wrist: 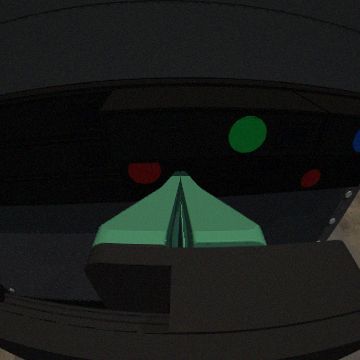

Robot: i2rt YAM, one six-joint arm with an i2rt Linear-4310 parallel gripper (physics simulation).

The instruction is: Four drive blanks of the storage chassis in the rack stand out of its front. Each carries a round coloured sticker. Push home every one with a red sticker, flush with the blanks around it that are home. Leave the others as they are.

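My gripper (179,179) is shut and empty, its green fingertips together in front of the dark chassis front. A blank with a green sticker (247,134) stands out in the upper row, right of the fingertips; its top face shows. A red sticker (144,172) is just left of the fingertips in the lower row, its upper edge cut off by the blank above. A second red sticker (310,178) is in the lower row at the right. A blue sticker (357,141) shows in part at the right edge. Darkness hides how far the red-stickered blanks stand out and whether the fingertips touch one.
A dark panel (175,45) spans the view above the blanks. A dark grey surface (45,255) lies below them. Metal screws (348,194) show along its right edge, with brownish floor beyond. The gripper's dark body (260,285) hides much of the lower view.
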